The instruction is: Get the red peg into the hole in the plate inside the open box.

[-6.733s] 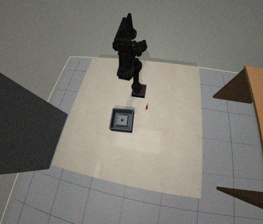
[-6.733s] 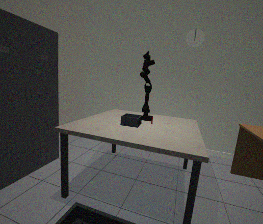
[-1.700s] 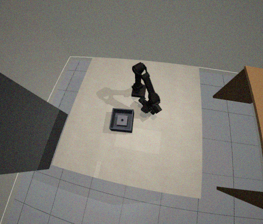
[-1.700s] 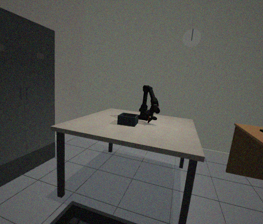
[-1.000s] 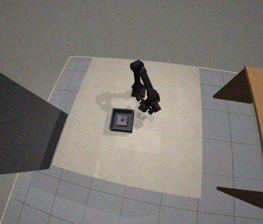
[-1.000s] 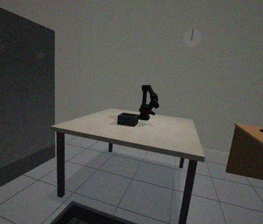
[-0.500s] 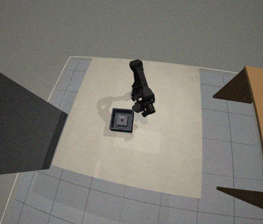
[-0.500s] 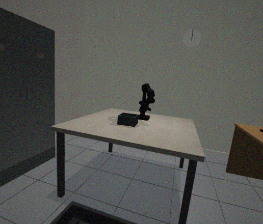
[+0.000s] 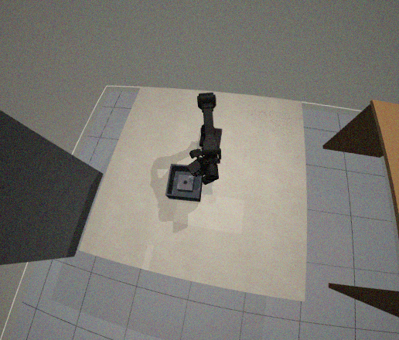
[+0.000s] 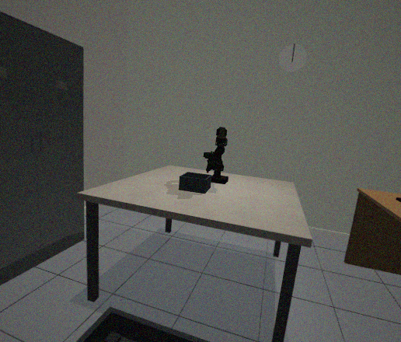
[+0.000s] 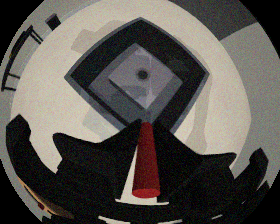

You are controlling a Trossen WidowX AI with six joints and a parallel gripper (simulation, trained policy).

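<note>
Right now the grey plate is 90 mm below my gripper tip, 70 mm to the right of it and 40 mm ahead of it. From my gripper tip the other things lie so: dark box: 100 mm below, 70 mm to the right, 40 mm ahead; then red peg: 30 mm above, 20 mm to the left.
</note>
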